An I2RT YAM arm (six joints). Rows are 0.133 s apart.
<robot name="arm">
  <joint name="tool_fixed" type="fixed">
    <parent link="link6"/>
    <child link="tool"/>
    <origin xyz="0 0 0" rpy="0 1.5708 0"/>
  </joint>
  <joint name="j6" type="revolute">
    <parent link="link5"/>
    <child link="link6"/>
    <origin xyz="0.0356 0 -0.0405"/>
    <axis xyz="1 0 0"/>
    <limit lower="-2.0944" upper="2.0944"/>
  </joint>
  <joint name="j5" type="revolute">
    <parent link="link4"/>
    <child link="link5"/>
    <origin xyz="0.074 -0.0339 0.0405"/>
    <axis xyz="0 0 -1"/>
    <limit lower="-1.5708" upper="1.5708"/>
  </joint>
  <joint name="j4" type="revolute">
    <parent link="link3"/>
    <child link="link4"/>
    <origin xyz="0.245 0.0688 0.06"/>
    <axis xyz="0 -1 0"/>
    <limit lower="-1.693" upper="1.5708"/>
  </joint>
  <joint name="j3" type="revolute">
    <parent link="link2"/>
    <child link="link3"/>
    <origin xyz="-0.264 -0.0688 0"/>
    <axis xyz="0 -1 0"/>
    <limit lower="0" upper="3.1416"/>
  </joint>
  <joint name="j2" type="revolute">
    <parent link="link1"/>
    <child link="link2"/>
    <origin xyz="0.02 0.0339 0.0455"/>
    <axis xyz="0 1 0"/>
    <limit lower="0" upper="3.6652"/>
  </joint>
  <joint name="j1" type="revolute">
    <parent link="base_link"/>
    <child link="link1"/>
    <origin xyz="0 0 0.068"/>
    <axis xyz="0 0 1"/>
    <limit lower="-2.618" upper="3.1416"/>
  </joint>
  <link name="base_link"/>
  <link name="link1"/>
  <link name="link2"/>
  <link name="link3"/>
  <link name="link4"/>
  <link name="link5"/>
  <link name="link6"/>
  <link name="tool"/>
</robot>
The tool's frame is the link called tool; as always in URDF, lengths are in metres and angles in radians.
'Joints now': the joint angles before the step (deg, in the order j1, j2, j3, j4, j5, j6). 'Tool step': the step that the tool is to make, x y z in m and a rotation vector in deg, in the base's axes. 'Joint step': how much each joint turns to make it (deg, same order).
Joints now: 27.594 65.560 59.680 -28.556 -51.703 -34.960
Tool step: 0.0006 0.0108 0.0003 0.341 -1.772 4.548
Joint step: 2.009 1.846 1.263 -0.183 -1.772 -3.128
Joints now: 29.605 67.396 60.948 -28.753 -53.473 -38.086
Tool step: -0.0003 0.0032 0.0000 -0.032 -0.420 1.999
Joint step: 0.592 0.712 0.683 -1.016 -1.004 -1.724
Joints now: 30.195 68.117 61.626 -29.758 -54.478 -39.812
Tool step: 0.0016 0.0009 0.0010 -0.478 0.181 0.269
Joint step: -0.009 0.693 0.952 -1.251 -0.030 -0.730
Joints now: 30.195 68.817 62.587 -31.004 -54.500 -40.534
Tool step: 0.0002 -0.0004 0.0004 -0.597 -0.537 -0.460
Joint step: -0.034 0.026 0.268 -0.583 0.816 -0.624
